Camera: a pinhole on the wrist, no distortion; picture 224 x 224 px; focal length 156.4 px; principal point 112.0 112.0 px. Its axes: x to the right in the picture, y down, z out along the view. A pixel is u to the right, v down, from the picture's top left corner.
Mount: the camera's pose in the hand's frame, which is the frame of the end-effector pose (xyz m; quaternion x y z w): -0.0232 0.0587 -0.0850 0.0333 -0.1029 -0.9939 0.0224
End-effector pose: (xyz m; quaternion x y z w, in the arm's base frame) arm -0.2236 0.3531 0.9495 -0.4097 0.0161 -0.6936 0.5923
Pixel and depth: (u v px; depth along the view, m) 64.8 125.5 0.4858
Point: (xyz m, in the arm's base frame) 0.1190 0.4295 1.2063
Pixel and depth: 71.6 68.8 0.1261
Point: -0.1072 0.3334 0.9099
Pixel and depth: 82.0 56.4 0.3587
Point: 0.1299 0.3757 0.9875
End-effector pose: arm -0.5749 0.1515 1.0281 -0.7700 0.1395 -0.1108 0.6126
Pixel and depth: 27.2 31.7 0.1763
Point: -0.5117 0.1602 0.8282
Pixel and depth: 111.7 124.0 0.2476
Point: -0.5642 0.2930 0.9039
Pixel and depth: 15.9 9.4 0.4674
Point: -0.2960 0.2739 0.4986
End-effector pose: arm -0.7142 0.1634 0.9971 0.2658 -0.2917 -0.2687 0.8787
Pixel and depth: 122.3 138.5 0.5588
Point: -1.0686 0.1307 1.3392
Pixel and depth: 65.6 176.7 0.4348
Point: -0.9176 -0.0229 1.2781
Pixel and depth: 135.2 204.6 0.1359
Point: -0.7876 0.1798 1.0262
